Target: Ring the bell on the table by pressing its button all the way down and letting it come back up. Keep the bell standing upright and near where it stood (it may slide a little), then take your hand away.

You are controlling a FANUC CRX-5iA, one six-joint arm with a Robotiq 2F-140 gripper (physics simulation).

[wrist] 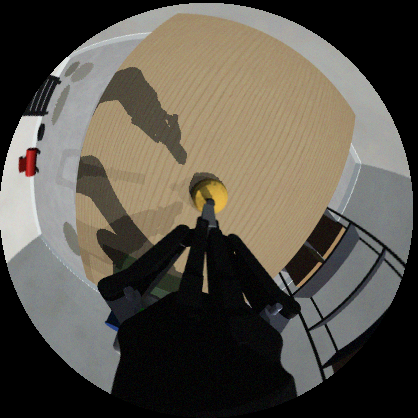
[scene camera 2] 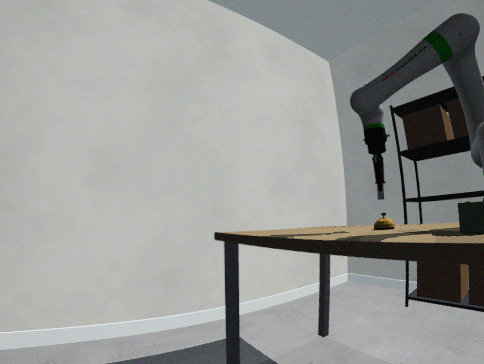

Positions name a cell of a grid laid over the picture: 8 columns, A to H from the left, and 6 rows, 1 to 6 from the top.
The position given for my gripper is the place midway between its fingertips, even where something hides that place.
Observation:
I see my gripper (wrist: D4) and a yellow bell (wrist: D3).

